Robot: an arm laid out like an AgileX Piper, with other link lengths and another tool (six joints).
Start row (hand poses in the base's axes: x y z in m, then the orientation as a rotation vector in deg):
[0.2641 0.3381 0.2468 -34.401 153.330 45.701]
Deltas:
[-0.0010 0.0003 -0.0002 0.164 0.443 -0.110]
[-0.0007 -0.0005 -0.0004 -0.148 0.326 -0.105]
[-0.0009 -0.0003 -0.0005 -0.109 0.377 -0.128]
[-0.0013 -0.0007 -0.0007 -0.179 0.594 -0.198]
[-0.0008 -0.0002 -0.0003 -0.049 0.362 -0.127]
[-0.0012 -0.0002 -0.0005 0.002 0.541 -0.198]
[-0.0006 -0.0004 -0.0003 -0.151 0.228 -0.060]
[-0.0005 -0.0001 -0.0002 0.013 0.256 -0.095]
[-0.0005 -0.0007 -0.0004 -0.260 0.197 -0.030]
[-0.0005 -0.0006 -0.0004 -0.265 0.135 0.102]
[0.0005 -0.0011 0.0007 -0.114 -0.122 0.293]
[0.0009 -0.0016 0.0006 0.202 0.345 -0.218]
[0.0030 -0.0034 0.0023 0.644 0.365 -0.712]
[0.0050 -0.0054 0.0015 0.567 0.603 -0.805]
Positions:
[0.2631 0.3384 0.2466 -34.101 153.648 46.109]
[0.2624 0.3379 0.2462 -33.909 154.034 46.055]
[0.2615 0.3376 0.2457 -33.663 154.446 46.071]
[0.2602 0.3369 0.2450 -33.279 155.098 46.087]
[0.2594 0.3367 0.2447 -33.022 155.462 46.173]
[0.2582 0.3365 0.2442 -32.607 155.964 46.398]
[0.2576 0.3361 0.2439 -32.496 156.258 46.299]
[0.2571 0.3360 0.2437 -32.295 156.489 46.421]
[0.2566 0.3353 0.2433 -32.256 156.814 46.168]
[0.2561 0.3347 0.2429 -32.420 157.076 45.908]
[0.2566 0.3336 0.2436 -32.888 157.008 45.764]
[0.2575 0.3320 0.2442 -32.454 157.223 46.155]
[0.2605 0.3286 0.2465 -31.226 157.237 47.027]
[0.2655 0.3232 0.2480 -29.814 157.501 47.890]

